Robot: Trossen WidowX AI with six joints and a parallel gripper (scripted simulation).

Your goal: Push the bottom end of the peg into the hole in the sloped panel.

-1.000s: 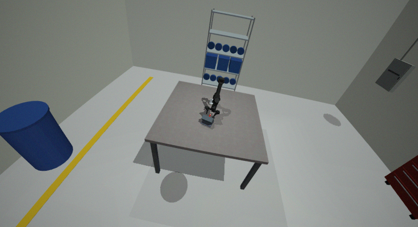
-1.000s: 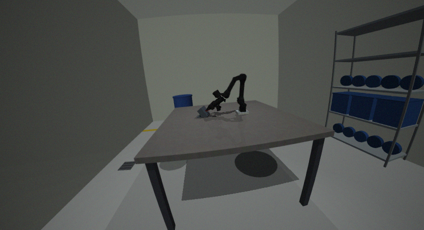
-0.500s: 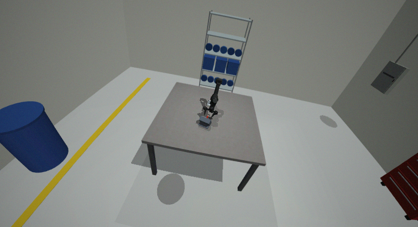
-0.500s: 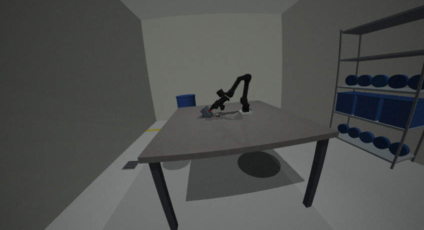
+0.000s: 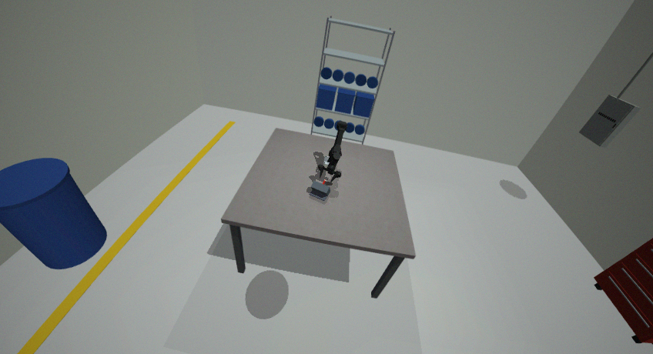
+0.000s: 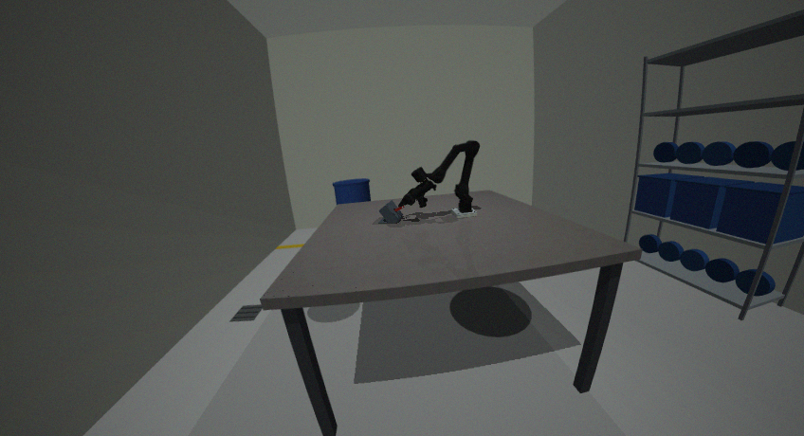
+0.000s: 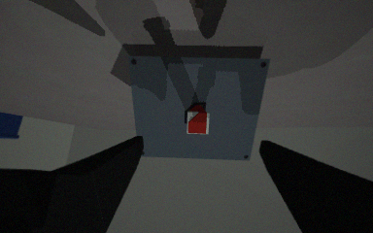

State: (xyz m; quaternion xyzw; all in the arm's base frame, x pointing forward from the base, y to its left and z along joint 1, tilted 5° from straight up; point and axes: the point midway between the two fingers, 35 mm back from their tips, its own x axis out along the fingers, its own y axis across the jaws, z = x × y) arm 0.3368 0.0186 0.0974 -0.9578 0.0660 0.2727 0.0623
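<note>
Right now the red square peg is 20 mm below my gripper tip. Also, from my gripper tip: panel: 60 mm ahead, 10 mm to the right, 50 mm below.
</note>
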